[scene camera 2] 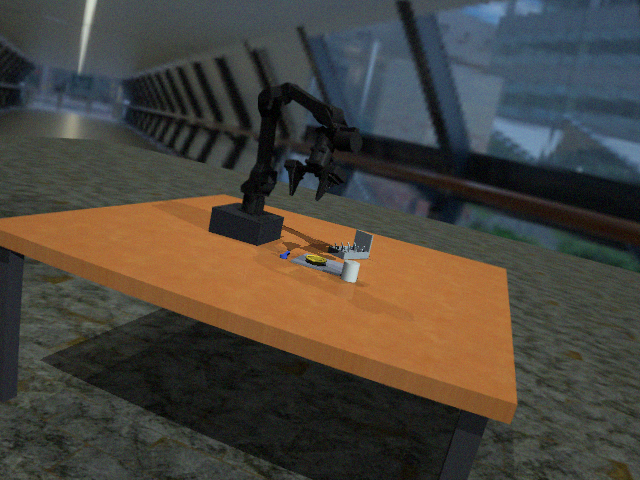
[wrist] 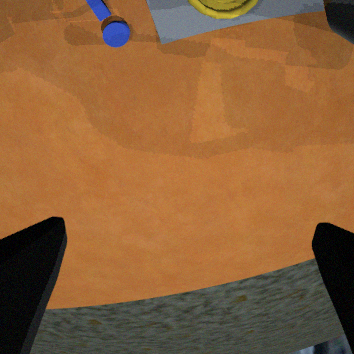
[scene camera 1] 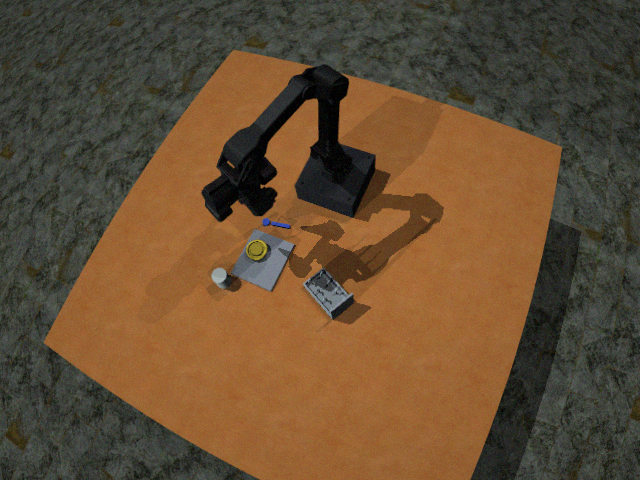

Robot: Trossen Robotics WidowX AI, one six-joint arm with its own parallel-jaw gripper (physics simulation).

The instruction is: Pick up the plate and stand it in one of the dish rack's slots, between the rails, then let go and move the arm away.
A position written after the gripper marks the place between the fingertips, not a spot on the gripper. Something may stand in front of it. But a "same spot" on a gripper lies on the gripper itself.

Scene:
The gripper shows in scene camera 2, in the wrist view and in scene camera 1 [237, 197]. A grey dish rack shows in scene camera 2 and in scene camera 1; in the wrist view it is out of frame. The same spot on the gripper: [wrist: 39, 248] is [scene camera 2: 295, 189]. One and the same spot on the grey dish rack: [scene camera 2: 361, 247] is [scene camera 1: 341, 309].

